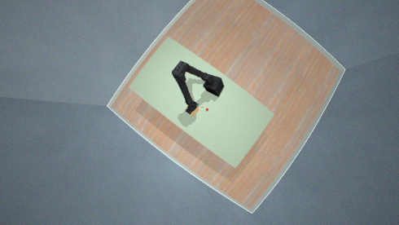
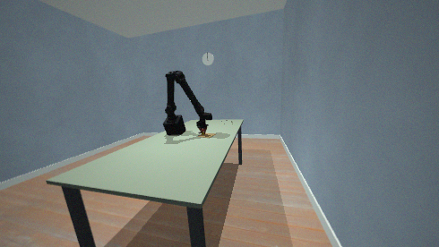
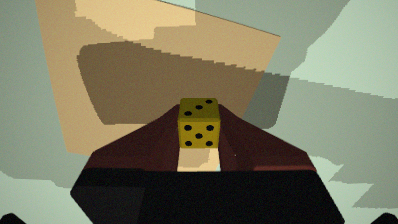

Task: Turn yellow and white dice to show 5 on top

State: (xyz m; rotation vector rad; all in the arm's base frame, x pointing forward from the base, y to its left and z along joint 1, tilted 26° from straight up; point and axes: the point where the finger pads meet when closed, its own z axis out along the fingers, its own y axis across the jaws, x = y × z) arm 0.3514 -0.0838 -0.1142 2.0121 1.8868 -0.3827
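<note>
Right now my hand is right at the yellow die. Round my hand: tan mat (4 cm ahead, 2 cm below); then red die (6 cm behind, 16 cm to the left, 1 cm below); then white die (7 cm behind, 8 cm to the left, 1 cm below).
</note>
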